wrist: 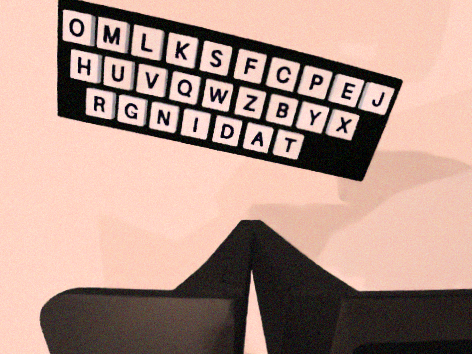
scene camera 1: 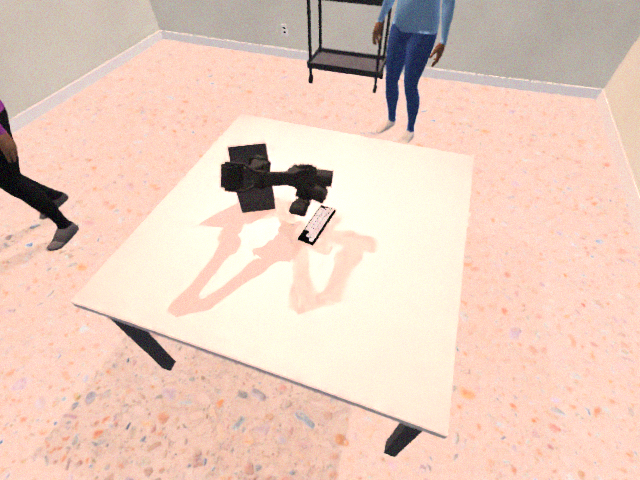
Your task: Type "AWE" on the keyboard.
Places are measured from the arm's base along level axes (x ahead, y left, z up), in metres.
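Pixels of known places: gripper, fingertip midpoint: (wrist: 250, 229); arm's base, link origin: (scene camera 1: 257, 166).
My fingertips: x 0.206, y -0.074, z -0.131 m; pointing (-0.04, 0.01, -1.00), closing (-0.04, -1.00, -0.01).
Observation:
Ahead of a thing's pixels: the offset from my fingertips to its top centre. "spot": to the spot under its first point. Level surfaces: height alone.
A black keyboard @[spot: dx +0.022, dy -0.083, dz -0.074 m] (scene camera 1: 305, 239) (wrist: 332, 162) with white letter keys lies on the table. In the wrist view its A key @[dx +0.023, dy -0.008, dz -0.069 m] (wrist: 258, 138) is in the bottom row, the W key @[dx +0.050, dy +0.016, dz -0.069 m] (wrist: 217, 95) in the middle row and the E key @[dx +0.051, dy -0.062, dz -0.069 m] (wrist: 346, 91) in the top row near the right end. My gripper (wrist: 250, 229) is shut and empty, its fingertips together. In the wrist view the tips show below the keyboard's bottom edge, nearest the A and D keys, and cover no key. In the scene view the gripper is beside the keyboard; its fingertips are too small to make out.
The black arm (scene camera 1: 281, 178) reaches from its dark base plate (scene camera 1: 256, 200) over the white table @[dz -0.087 m] (scene camera 1: 361, 330). Shadows of the arm fall around the keyboard. A black cart (scene camera 1: 346, 71) and a person in blue (scene camera 1: 410, 56) stand behind the table; another person (scene camera 1: 31, 193) is at the left.

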